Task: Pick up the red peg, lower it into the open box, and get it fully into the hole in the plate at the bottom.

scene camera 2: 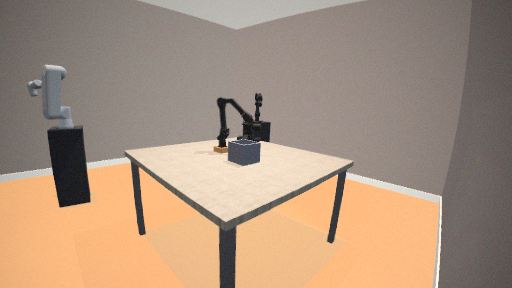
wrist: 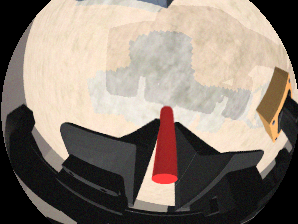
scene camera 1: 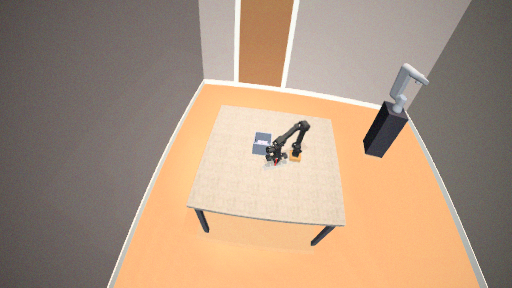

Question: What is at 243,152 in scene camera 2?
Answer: A grey-blue box.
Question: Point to a red peg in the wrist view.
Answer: At 165,165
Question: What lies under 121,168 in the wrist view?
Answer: The gripper.
